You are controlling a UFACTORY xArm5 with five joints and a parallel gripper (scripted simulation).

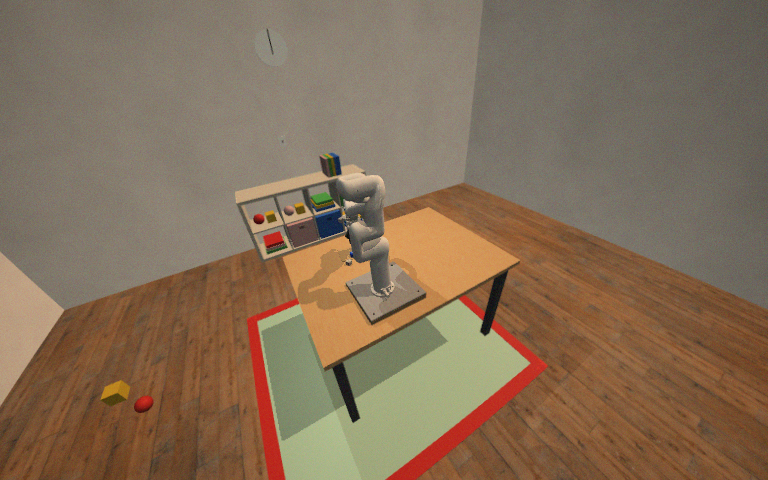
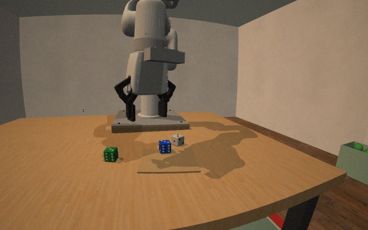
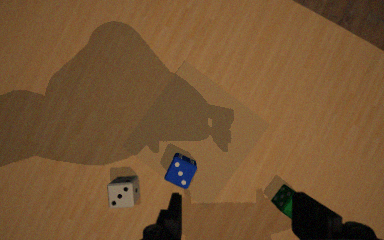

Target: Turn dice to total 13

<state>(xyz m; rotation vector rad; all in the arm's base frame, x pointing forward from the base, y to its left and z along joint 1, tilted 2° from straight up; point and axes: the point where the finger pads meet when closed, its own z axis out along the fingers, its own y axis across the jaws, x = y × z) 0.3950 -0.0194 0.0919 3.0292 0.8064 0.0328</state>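
My gripper is now 100 mm to the left of the green die, 100 mm above it and 10 mm short of it. Round my hand: blue die 90 mm below, 40 mm to the left, 20 mm behind; then white die 100 mm below, 90 mm to the left, 80 mm behind; then tan mat 110 mm below, 50 mm to the left, 30 mm ahead.
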